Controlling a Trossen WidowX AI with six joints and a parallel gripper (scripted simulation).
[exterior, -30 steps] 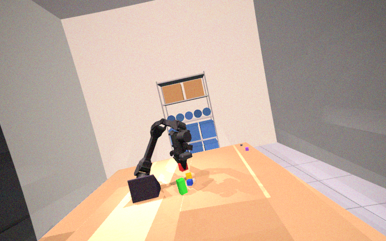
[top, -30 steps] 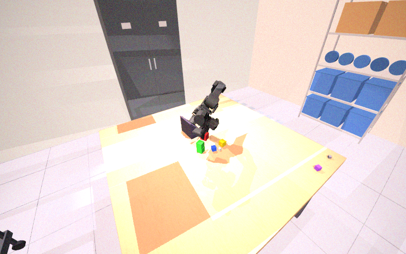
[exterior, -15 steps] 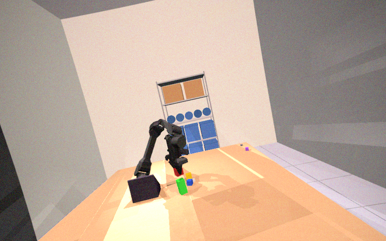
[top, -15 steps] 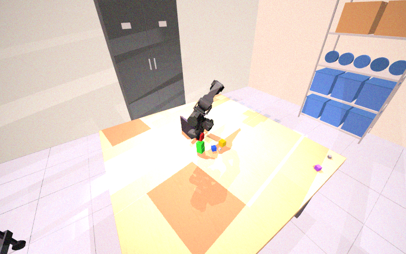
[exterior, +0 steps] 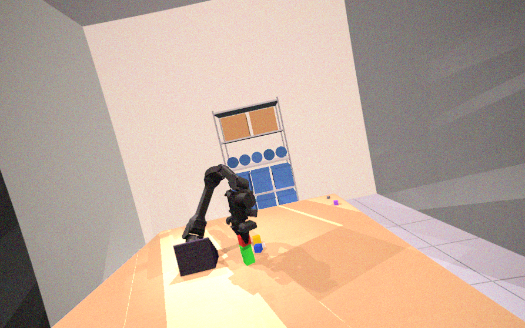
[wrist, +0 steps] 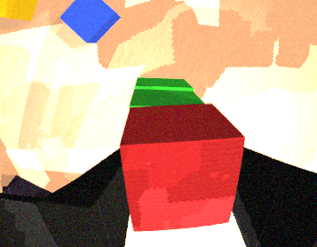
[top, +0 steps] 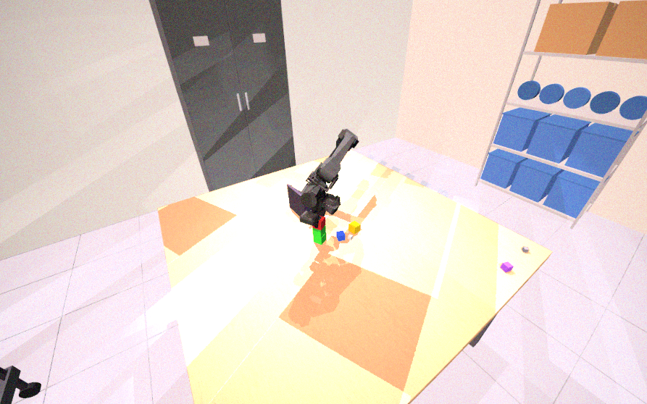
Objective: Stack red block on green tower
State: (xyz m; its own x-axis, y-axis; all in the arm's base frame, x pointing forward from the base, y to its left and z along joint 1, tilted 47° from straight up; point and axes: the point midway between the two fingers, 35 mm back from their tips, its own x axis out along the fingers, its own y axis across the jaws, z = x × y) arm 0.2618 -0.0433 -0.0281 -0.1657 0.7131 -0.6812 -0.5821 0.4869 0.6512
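Right now my gripper tip is 1 cm below the red block. Also, from my gripper tip: yellow block (2 cm ahead, 16 cm to the left, 7 cm below); then blue block (3 cm ahead, 9 cm to the left, 7 cm below); then purple block (47 cm ahead, 54 cm to the left, 8 cm below).
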